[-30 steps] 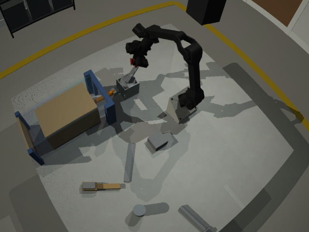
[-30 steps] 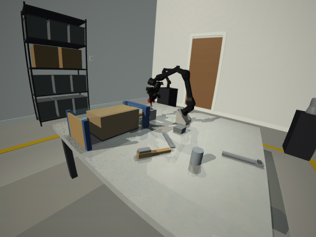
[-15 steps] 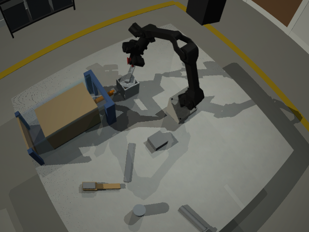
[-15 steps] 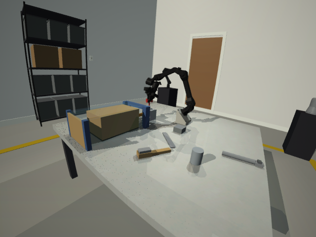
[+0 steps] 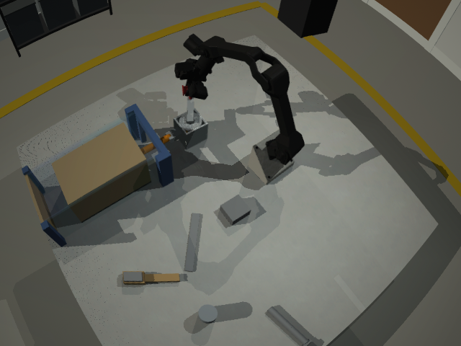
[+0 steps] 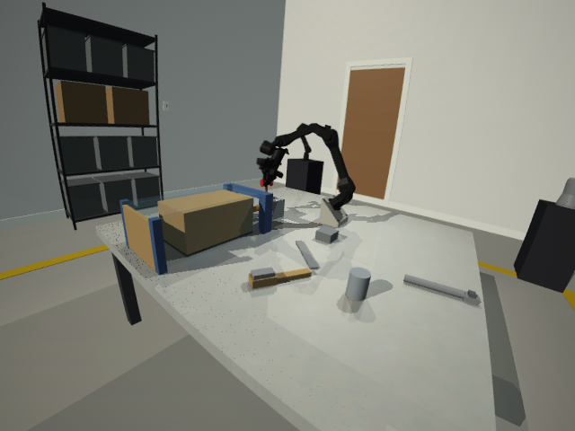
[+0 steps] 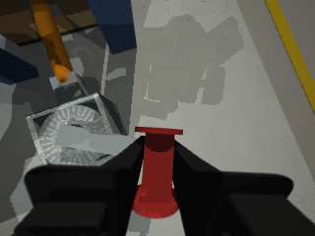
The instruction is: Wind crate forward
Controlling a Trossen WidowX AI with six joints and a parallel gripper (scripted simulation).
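My gripper tip is 40 mm to the right of the winch handle and 30 mm above it. The rest, counted from my gripper tip: red knob 10 mm behind, 10 mm to the left; grey winch 20 mm ahead, 90 mm to the left, 100 mm below; blue frame 190 mm ahead, 110 mm to the left, 20 mm below.
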